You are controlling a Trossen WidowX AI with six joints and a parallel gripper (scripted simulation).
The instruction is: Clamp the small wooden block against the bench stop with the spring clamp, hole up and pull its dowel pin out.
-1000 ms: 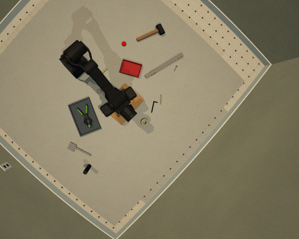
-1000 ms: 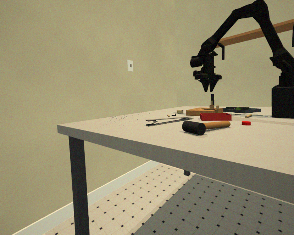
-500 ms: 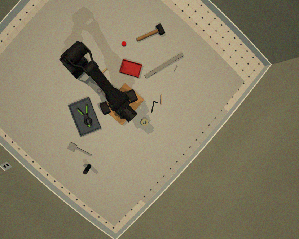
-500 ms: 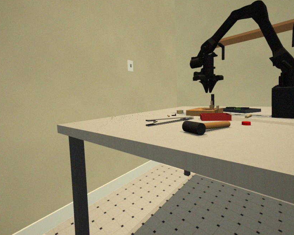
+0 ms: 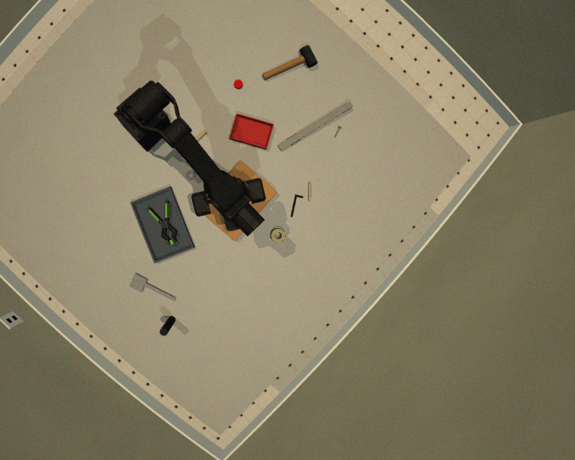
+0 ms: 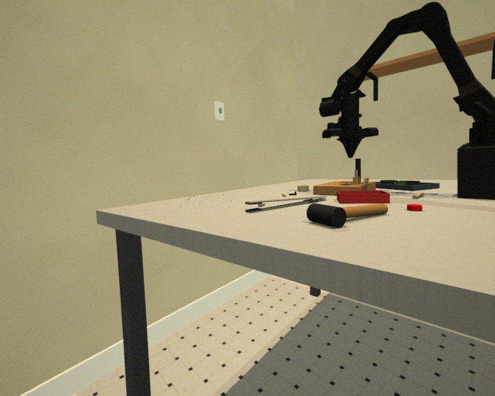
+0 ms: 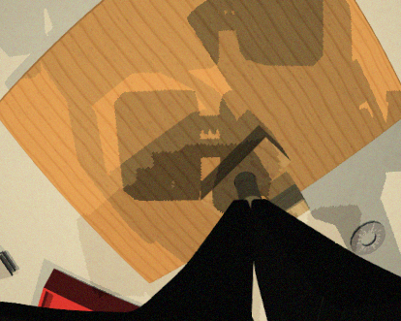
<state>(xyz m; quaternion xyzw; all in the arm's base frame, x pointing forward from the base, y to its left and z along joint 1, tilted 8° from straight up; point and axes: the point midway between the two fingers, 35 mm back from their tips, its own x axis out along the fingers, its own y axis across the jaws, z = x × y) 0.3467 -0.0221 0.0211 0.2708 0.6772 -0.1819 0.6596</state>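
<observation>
The dowel pin is 100 mm below my hand, 20 mm behind it and 10 mm to the left of it. Also, from my hand: small wooden block (120 mm below, 20 mm behind, 10 mm to the left); then wooden board (140 mm below, 20 mm ahead); then bench stop (110 mm below, 50 mm behind, 10 mm to the left).
</observation>
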